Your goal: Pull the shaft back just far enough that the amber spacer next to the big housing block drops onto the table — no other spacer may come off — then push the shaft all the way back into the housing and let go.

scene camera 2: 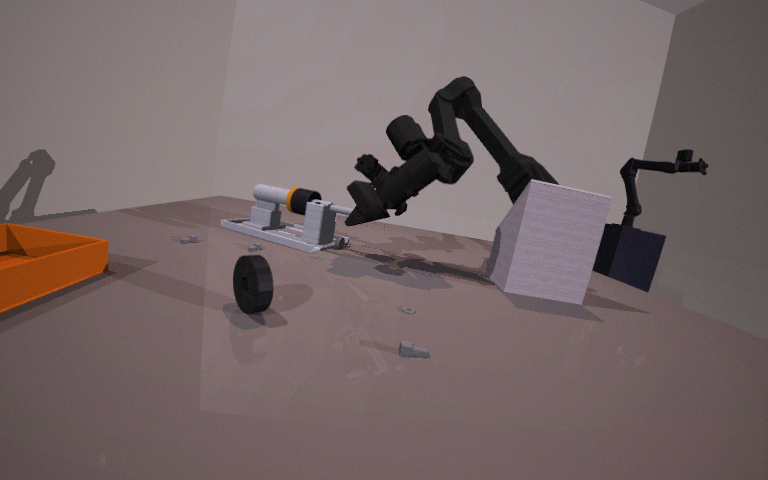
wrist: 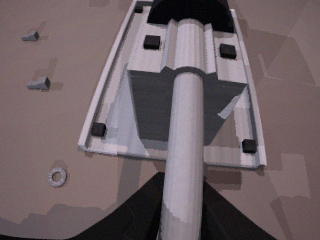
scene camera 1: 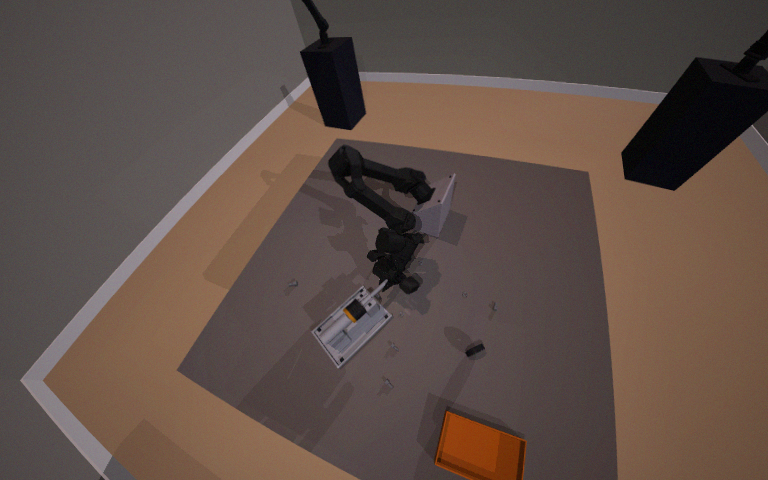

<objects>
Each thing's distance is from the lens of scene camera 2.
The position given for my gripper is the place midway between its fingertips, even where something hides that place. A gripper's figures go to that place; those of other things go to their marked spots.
my gripper [scene camera 2: 347, 224]: 62 cm
support [scene camera 2: 317, 234]: 62 cm
</objects>
